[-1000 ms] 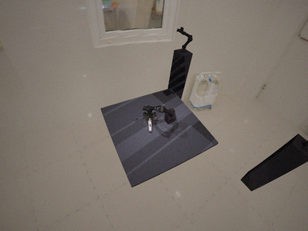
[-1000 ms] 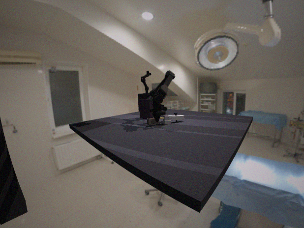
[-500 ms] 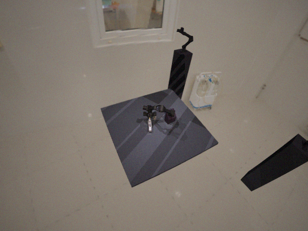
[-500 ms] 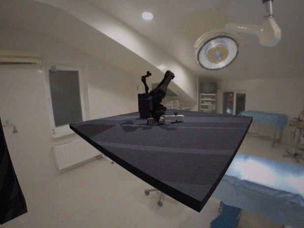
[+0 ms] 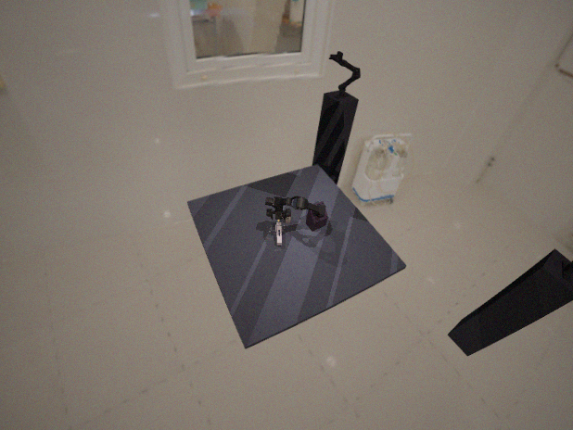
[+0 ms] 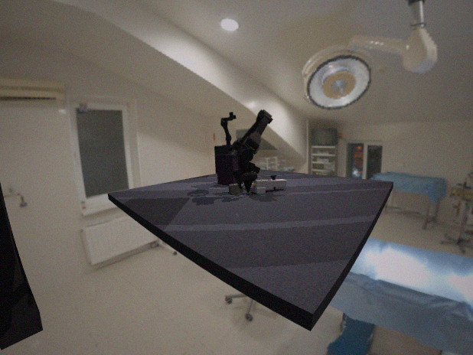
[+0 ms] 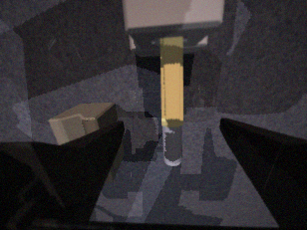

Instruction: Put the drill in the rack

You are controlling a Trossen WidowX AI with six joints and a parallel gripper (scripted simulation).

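Right now my gripper tip is 70 mm short of the block, 130 mm to the right of it and 10 mm below it.
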